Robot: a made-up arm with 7 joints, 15 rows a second.
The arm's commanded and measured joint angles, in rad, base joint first. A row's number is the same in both.
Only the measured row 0 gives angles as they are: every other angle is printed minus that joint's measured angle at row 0.
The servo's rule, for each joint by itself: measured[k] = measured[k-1] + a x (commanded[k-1-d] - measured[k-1]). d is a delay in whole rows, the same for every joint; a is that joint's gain. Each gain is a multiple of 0.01, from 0.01 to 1. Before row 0 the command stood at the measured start. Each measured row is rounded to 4 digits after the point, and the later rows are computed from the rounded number. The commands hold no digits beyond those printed.
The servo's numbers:
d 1
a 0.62 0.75 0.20 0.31 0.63 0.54 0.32
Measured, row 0:
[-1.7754, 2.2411, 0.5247, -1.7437, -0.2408, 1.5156, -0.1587]
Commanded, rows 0 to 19:
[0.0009, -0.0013, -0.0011, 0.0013, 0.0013, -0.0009, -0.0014]
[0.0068, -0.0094, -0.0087, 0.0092, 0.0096, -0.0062, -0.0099]
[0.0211, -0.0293, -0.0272, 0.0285, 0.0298, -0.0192, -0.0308]
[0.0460, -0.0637, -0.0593, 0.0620, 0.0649, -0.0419, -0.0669]
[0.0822, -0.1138, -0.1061, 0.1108, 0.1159, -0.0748, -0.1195]
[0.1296, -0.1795, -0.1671, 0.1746, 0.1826, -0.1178, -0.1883]
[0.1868, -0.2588, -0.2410, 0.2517, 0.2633, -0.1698, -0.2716]
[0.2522, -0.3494, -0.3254, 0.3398, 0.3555, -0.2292, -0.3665]
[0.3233, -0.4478, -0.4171, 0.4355, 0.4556, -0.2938, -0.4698]
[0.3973, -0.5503, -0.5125, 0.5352, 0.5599, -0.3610, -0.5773]
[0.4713, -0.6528, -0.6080, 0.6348, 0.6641, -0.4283, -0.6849]
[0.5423, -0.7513, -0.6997, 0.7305, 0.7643, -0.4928, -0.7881]
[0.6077, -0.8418, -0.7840, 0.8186, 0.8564, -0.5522, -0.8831]
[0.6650, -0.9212, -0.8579, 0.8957, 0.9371, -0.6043, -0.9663]
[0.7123, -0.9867, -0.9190, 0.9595, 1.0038, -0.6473, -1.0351]
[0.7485, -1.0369, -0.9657, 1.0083, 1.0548, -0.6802, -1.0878]
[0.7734, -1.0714, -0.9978, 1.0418, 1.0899, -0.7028, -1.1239]
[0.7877, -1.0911, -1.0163, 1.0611, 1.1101, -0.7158, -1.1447]
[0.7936, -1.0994, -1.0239, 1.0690, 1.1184, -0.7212, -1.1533]
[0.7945, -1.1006, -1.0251, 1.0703, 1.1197, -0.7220, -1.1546]
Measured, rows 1 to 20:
[0.0000, 0.0000, 0.0000, 0.0000, 0.0000, 0.0000, 0.0000]
[0.0006, -0.0010, -0.0002, 0.0004, 0.0008, -0.0005, -0.0004]
[0.0044, -0.0073, -0.0019, 0.0031, 0.0063, -0.0036, -0.0034]
[0.0148, -0.0238, -0.0070, 0.0110, 0.0211, -0.0120, -0.0122]
[0.0341, -0.0537, -0.0175, 0.0268, 0.0487, -0.0281, -0.0297]
[0.0639, -0.0988, -0.0352, 0.0528, 0.0910, -0.0533, -0.0584]
[0.1046, -0.1593, -0.0616, 0.0906, 0.1487, -0.0881, -0.1000]
[0.1556, -0.2339, -0.0975, 0.1405, 0.2209, -0.1322, -0.1549]
[0.2155, -0.3205, -0.1431, 0.2023, 0.3057, -0.1846, -0.2226]
[0.2823, -0.4160, -0.1979, 0.2746, 0.4001, -0.2436, -0.3017]
[0.3536, -0.5167, -0.2608, 0.3554, 0.5008, -0.3070, -0.3899]
[0.4266, -0.6188, -0.3302, 0.4420, 0.6037, -0.3725, -0.4843]
[0.4983, -0.7182, -0.4041, 0.5314, 0.7049, -0.4375, -0.5815]
[0.5661, -0.8109, -0.4801, 0.6204, 0.8003, -0.4994, -0.6780]
[0.6274, -0.8936, -0.5557, 0.7057, 0.8865, -0.5560, -0.7703]
[0.6800, -0.9634, -0.6284, 0.7844, 0.9604, -0.6053, -0.8550]
[0.7225, -1.0185, -0.6959, 0.8538, 1.0199, -0.6457, -0.9295]
[0.7541, -1.0582, -0.7563, 0.9121, 1.0640, -0.6765, -0.9917]
[0.7749, -1.0829, -0.8083, 0.9583, 1.0930, -0.6977, -1.0407]
[0.7865, -1.0953, -0.8514, 0.9926, 1.1090, -0.7104, -1.0767]

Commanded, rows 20 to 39:
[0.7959, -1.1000, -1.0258, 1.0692, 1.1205, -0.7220, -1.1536]
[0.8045, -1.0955, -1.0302, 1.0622, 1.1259, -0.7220, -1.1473]
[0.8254, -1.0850, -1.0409, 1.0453, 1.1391, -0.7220, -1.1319]
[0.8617, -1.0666, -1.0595, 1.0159, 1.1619, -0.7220, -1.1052]
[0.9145, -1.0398, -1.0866, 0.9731, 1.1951, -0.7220, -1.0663]
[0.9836, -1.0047, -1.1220, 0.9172, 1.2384, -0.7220, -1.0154]
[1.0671, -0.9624, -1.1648, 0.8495, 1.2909, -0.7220, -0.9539]
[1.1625, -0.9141, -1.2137, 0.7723, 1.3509, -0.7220, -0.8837]
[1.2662, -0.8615, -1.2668, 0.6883, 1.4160, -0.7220, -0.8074]
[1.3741, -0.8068, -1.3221, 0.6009, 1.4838, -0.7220, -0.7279]
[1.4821, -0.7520, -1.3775, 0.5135, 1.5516, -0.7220, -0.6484]
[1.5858, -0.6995, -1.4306, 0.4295, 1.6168, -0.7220, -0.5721]
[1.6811, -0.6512, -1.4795, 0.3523, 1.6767, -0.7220, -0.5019]
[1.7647, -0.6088, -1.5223, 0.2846, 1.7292, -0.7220, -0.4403]
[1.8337, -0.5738, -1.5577, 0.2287, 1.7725, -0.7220, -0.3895]
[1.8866, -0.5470, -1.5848, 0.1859, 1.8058, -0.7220, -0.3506]
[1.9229, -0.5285, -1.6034, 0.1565, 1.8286, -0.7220, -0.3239]
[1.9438, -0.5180, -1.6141, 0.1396, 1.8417, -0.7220, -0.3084]
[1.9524, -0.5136, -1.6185, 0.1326, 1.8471, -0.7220, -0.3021]
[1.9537, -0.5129, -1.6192, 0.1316, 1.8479, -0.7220, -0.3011]
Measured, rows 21 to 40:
[0.7915, -1.0993, -0.8861, 1.0167, 1.1157, -0.7167, -1.1016]
[0.7942, -1.0998, -0.9140, 1.0330, 1.1187, -0.7196, -1.1182]
[0.8006, -1.0966, -0.9372, 1.0421, 1.1232, -0.7209, -1.1275]
[0.8160, -1.0879, -0.9579, 1.0431, 1.1332, -0.7215, -1.1289]
[0.8443, -1.0719, -0.9782, 1.0347, 1.1513, -0.7218, -1.1213]
[0.8878, -1.0478, -0.9999, 1.0156, 1.1789, -0.7219, -1.1037]
[0.9472, -1.0155, -1.0243, 0.9851, 1.2164, -0.7220, -1.0754]
[1.0215, -0.9757, -1.0524, 0.9431, 1.2633, -0.7220, -1.0365]
[1.1089, -0.9295, -1.0847, 0.8902, 1.3185, -0.7220, -0.9876]
[1.2064, -0.8785, -1.1211, 0.8276, 1.3799, -0.7220, -0.9299]
[1.3104, -0.8247, -1.1613, 0.7573, 1.4454, -0.7220, -0.8653]
[1.4169, -0.7702, -1.2045, 0.6817, 1.5123, -0.7220, -0.7959]
[1.5216, -0.7172, -1.2497, 0.6035, 1.5781, -0.7220, -0.7243]
[1.6205, -0.6677, -1.2957, 0.5256, 1.6402, -0.7220, -0.6531]
[1.7099, -0.6235, -1.3410, 0.4509, 1.6963, -0.7220, -0.5850]
[1.7867, -0.5862, -1.3843, 0.3820, 1.7443, -0.7220, -0.5224]
[1.8486, -0.5568, -1.4244, 0.3212, 1.7830, -0.7220, -0.4674]
[1.8947, -0.5356, -1.4602, 0.2701, 1.8117, -0.7220, -0.4215]
[1.9251, -0.5224, -1.4910, 0.2296, 1.8306, -0.7220, -0.3853]
[1.9420, -0.5158, -1.5165, 0.1995, 1.8410, -0.7220, -0.3587]

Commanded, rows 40 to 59:
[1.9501, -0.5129, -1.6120, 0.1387, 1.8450, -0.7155, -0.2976]
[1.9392, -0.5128, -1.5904, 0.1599, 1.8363, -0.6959, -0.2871]
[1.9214, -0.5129, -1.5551, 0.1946, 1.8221, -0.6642, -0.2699]
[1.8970, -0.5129, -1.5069, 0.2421, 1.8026, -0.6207, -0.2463]
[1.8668, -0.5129, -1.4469, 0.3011, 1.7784, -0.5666, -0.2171]
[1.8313, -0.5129, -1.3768, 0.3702, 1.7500, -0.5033, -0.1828]
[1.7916, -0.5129, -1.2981, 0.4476, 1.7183, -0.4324, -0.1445]
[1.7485, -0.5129, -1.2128, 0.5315, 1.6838, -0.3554, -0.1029]
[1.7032, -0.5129, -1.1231, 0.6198, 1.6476, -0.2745, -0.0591]
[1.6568, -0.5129, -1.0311, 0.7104, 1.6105, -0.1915, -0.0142]
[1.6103, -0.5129, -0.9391, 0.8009, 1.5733, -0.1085, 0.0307]
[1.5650, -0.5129, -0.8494, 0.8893, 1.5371, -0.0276, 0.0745]
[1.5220, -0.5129, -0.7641, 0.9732, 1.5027, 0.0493, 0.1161]
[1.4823, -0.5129, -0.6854, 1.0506, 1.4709, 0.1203, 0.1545]
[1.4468, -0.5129, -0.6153, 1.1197, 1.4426, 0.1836, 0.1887]
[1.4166, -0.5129, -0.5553, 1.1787, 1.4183, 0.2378, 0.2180]
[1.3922, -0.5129, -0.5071, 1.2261, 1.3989, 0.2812, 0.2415]
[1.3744, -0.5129, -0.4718, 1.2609, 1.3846, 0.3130, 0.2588]
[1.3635, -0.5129, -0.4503, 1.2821, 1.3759, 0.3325, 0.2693]
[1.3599, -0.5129, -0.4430, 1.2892, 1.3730, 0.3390, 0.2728]
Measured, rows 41 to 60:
[1.9493, -0.5136, -1.5370, 0.1785, 1.8453, -0.7220, -0.3403]
[1.9498, -0.5131, -1.5520, 0.1662, 1.8451, -0.7185, -0.3266]
[1.9432, -0.5129, -1.5597, 0.1642, 1.8396, -0.7063, -0.3140]
[1.9297, -0.5129, -1.5588, 0.1736, 1.8286, -0.6836, -0.2999]
[1.9094, -0.5129, -1.5484, 0.1948, 1.8122, -0.6496, -0.2827]
[1.8830, -0.5129, -1.5281, 0.2278, 1.7909, -0.6048, -0.2617]
[1.8509, -0.5129, -1.4978, 0.2719, 1.7651, -0.5500, -0.2365]
[1.8141, -0.5129, -1.4579, 0.3264, 1.7356, -0.4865, -0.2071]
[1.7734, -0.5129, -1.4089, 0.3900, 1.7030, -0.4157, -0.1738]
[1.7299, -0.5129, -1.3517, 0.4612, 1.6681, -0.3395, -0.1371]
[1.6846, -0.5129, -1.2876, 0.5385, 1.6318, -0.2596, -0.0978]
[1.6385, -0.5129, -1.2179, 0.6198, 1.5949, -0.1780, -0.0567]
[1.5929, -0.5129, -1.1442, 0.7033, 1.5585, -0.0968, -0.0147]
[1.5489, -0.5129, -1.0682, 0.7870, 1.5233, -0.0179, 0.0272]
[1.5076, -0.5129, -0.9916, 0.8687, 1.4903, 0.0567, 0.0679]
[1.4699, -0.5129, -0.9163, 0.9465, 1.4602, 0.1252, 0.1066]
[1.4369, -0.5129, -0.8441, 1.0185, 1.4338, 0.1860, 0.1422]
[1.4092, -0.5129, -0.7767, 1.0829, 1.4118, 0.2374, 0.1740]
[1.3876, -0.5129, -0.7157, 1.1381, 1.3947, 0.2782, 0.2011]
[1.3727, -0.5129, -0.6626, 1.1827, 1.3829, 0.3075, 0.2229]

